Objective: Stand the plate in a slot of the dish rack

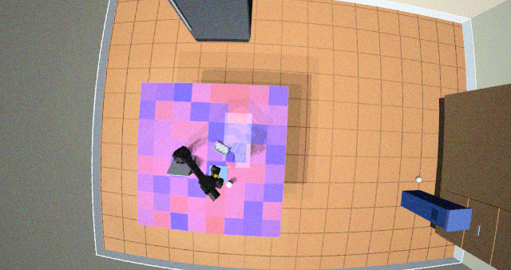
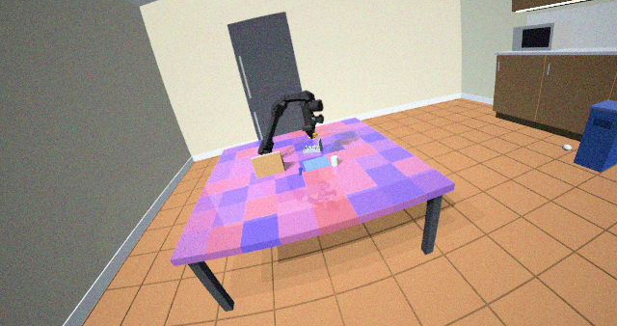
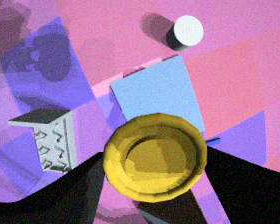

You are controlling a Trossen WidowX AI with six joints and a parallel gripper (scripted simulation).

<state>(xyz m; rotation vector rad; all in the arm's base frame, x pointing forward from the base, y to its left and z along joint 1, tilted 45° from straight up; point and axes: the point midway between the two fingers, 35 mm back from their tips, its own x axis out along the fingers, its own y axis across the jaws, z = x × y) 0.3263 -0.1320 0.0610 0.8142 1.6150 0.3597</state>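
The grey dish rack lies 18 cm to the left of my gripper tip, 14 cm below it and 1 cm behind it. Also, from my gripper tip: small white cup: 14 cm below, 10 cm to the right, 9 cm ahead; plate: 1 cm above.
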